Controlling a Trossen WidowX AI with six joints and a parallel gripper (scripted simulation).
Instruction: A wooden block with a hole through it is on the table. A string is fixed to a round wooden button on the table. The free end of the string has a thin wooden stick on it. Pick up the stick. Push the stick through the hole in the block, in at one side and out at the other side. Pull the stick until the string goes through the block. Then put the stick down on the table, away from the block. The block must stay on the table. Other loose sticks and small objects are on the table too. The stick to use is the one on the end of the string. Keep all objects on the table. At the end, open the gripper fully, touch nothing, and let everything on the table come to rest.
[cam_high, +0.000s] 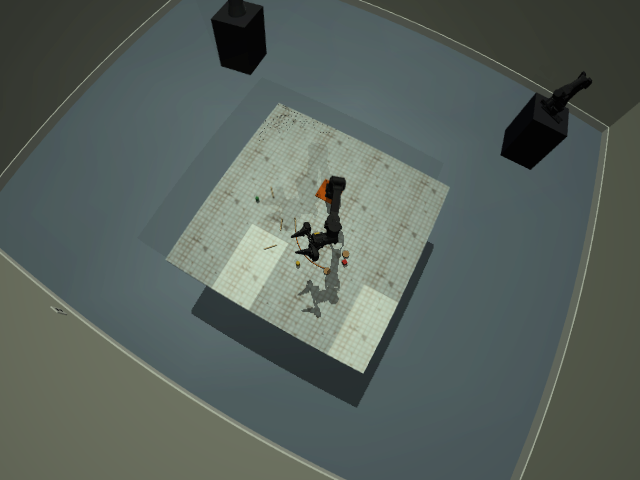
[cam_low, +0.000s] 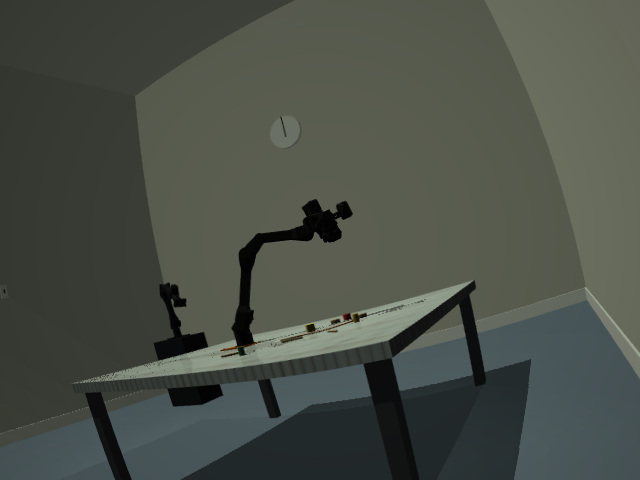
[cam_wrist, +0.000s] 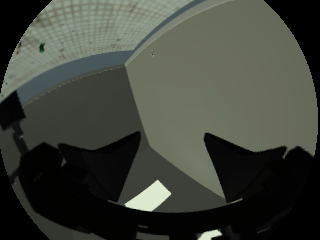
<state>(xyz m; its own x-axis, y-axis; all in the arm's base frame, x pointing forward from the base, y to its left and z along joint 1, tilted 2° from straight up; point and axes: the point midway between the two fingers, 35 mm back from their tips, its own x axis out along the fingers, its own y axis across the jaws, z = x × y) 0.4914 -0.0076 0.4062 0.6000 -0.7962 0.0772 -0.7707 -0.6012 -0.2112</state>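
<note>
My gripper tip is 220 mm past the yellow wooden block, 50 mm to the right of it and 400 mm above it. From my gripper tip the other things lie so: red cube 140 mm behind, 250 mm to the left, 400 mm below; round wooden disc 190 mm behind, 240 mm to the left, 400 mm below; round wooden button 60 mm behind, 180 mm to the left, 400 mm below.
</note>
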